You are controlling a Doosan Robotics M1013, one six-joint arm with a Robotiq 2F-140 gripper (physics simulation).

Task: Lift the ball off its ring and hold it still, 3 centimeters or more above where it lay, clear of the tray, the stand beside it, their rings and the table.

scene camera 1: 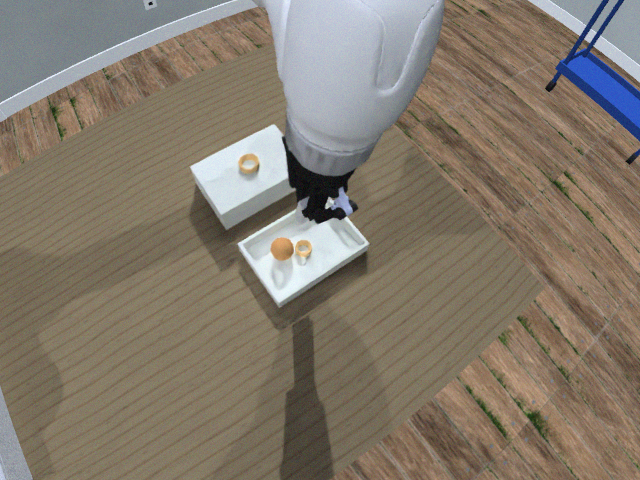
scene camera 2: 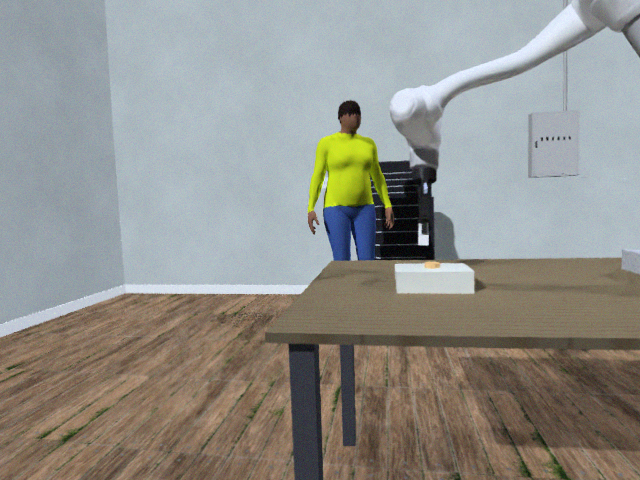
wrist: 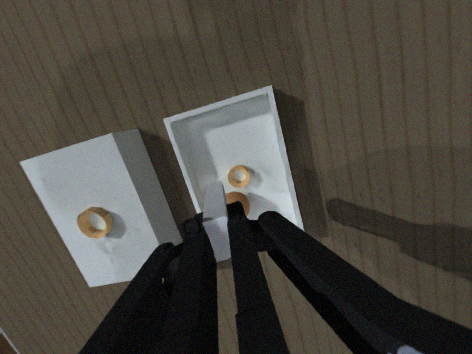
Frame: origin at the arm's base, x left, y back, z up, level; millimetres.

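Seen in the pictures: gripper, fingertip midpoint: (scene camera 1: 305, 217) (scene camera 2: 423, 245) (wrist: 218, 198).
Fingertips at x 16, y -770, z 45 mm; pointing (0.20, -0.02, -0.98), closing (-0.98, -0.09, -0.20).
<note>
A point is followed by its place in that frame.
The orange ball (scene camera 1: 282, 249) @[x 8, y -723, z -11 mm] (wrist: 242, 200) @[x 3, y -738, z -18 mm] lies inside the white tray (scene camera 1: 325, 274) @[x -59, y -769, z -33 mm] (wrist: 220, 104) @[x 8, y -855, z -23 mm], off its ring and close beside it. The small tan ring (scene camera 1: 303, 256) @[x -7, y -756, z -45 mm] (wrist: 231, 177) @[x 15, y -764, z -40 mm] shows an empty middle. In the wrist view a black fingertip partly hides the ball. My gripper (scene camera 1: 305, 210) @[x 16, y -770, z 45 mm] (scene camera 2: 423, 235) @[x 16, y -770, z 45 mm] (wrist: 218, 198) @[x 16, y -770, z 45 mm] is shut with nothing between its fingers. It hangs well above the table and tray. The white stand (scene camera 1: 222, 180) @[x 178, y -689, z 5 mm] (scene camera 2: 434, 283) @[x 250, y -742, z -26 mm] (wrist: 65, 175) @[x 205, y -810, z 5 mm] is beside the tray and bears another tan ring (scene camera 1: 248, 171) @[x 168, y -738, z 10 mm] (scene camera 2: 432, 265) @[x 203, y -745, z 13 mm] (wrist: 81, 224) @[x 201, y -748, z 14 mm], also empty.
The wooden table (scene camera 1: 155, 335) @[x -12, y -463, z -51 mm] (scene camera 2: 361, 315) @[x 470, y -892, z -51 mm] (wrist: 375, 90) @[x -167, y -838, z -51 mm] bears the tray and stand, with a narrow gap between them. Behind the table stand a person in a yellow top (scene camera 2: 348, 170) and a black cabinet (scene camera 2: 395, 222). A blue cart (scene camera 1: 599, 85) stands on the floor beyond the table.
</note>
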